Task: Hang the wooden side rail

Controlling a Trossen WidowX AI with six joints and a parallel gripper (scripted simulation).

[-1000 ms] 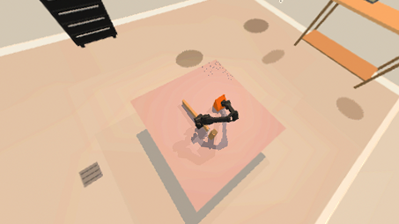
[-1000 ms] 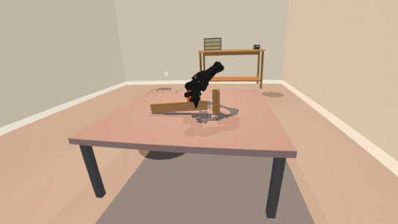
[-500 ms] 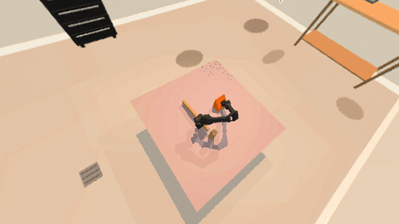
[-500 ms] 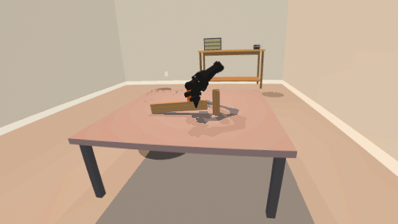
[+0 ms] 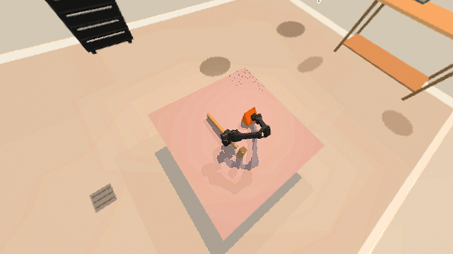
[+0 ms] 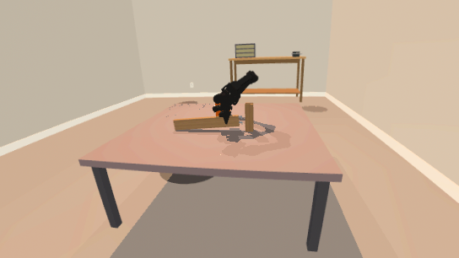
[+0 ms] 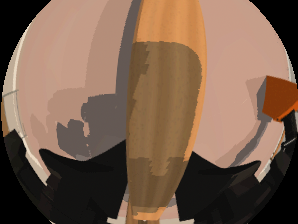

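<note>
The headboard post is 150 mm to the left of my gripper tip, 40 mm above it and 10 mm ahead of it.
</note>
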